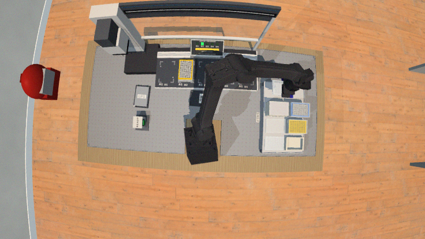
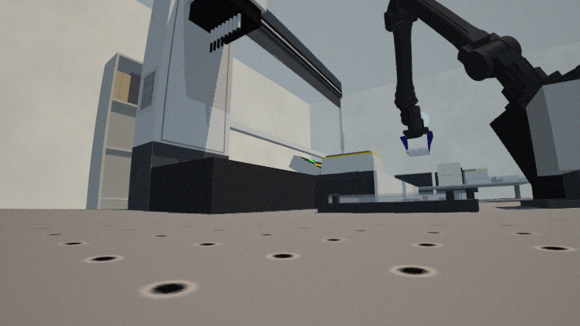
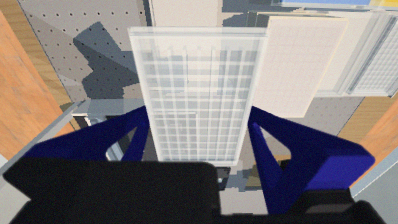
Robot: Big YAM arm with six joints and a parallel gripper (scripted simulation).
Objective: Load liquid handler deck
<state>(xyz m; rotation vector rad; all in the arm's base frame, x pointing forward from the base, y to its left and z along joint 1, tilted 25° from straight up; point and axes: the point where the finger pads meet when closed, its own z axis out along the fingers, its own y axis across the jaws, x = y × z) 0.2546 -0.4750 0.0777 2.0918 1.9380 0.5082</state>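
Right now my hand is 110 mm past the white sealed block and 100 mm above it. Round my hand: shelf (160 mm below, 160 mm behind, 60 mm to the right); then clear tip rack cover (210 mm behind, 140 mm below, 10 mm to the left); then sample plate (10 mm below).
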